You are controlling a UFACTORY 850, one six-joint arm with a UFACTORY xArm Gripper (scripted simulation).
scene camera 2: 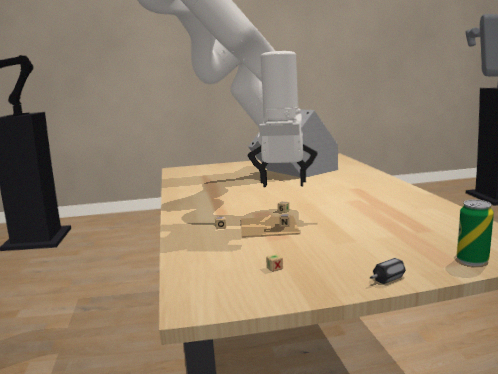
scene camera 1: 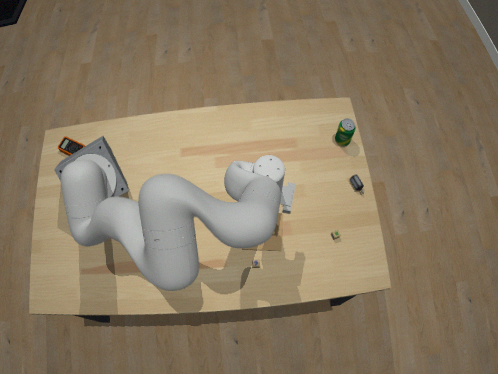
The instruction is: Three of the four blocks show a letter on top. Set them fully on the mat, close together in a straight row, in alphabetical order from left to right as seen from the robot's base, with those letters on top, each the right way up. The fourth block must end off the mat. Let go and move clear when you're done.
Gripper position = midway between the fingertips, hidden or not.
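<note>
You'd see a tan mat (scene camera 2: 265, 226) here, and there's my gripper (scene camera 2: 283, 185) as well.
</note>
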